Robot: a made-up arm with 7 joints.
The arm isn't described. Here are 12 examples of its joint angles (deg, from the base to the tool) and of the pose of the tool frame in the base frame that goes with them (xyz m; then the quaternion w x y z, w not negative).
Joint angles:
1: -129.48 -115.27 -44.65 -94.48 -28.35 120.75 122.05
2: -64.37 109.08 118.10 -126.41 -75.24 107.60 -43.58
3: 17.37 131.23 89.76 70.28 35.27 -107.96 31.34
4: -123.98 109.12 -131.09 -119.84 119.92 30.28 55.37
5: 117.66 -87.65 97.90 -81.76 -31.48 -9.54 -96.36
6: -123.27 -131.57 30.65 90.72 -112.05 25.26 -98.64
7: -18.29 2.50 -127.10 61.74 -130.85 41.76 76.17
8: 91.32 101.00 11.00 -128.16 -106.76 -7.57 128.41
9: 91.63 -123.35 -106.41 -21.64 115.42 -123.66 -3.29
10: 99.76 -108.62 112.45 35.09 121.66 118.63 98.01
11: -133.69 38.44 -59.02 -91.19 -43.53 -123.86 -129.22
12: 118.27 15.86 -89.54 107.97 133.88 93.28 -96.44
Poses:
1: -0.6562 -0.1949 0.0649 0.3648 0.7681 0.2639 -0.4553
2: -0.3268 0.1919 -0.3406 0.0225 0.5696 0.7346 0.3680
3: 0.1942 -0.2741 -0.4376 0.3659 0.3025 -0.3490 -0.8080
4: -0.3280 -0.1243 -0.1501 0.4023 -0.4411 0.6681 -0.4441
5: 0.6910 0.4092 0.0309 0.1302 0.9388 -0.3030 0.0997
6: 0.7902 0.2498 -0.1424 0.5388 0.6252 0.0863 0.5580
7: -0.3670 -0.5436 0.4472 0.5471 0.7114 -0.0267 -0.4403
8: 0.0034 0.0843 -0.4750 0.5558 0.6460 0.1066 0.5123
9: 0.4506 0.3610 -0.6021 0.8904 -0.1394 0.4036 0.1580
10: 0.7807 -0.1553 0.3780 0.3696 0.0736 0.6931 0.6145
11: 0.4157 0.0302 0.0285 0.6459 0.4386 -0.1171 0.6137
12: 0.5366 -0.3192 -0.2922 0.3251 0.7573 -0.5215 -0.2209
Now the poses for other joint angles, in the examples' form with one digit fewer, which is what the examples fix.
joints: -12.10 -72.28 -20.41 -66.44 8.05 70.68 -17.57
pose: 0.227 -0.158 0.444 0.347 0.619 -0.236 0.664
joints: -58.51 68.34 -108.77 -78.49 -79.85 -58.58 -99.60
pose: -0.036 0.137 0.252 0.030 0.705 0.207 0.678
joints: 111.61 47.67 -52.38 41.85 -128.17 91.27 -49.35
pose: 0.127 0.493 0.851 0.464 0.568 -0.120 0.669
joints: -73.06 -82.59 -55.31 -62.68 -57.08 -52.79 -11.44
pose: 0.201 -0.263 0.110 0.828 -0.353 -0.077 -0.429
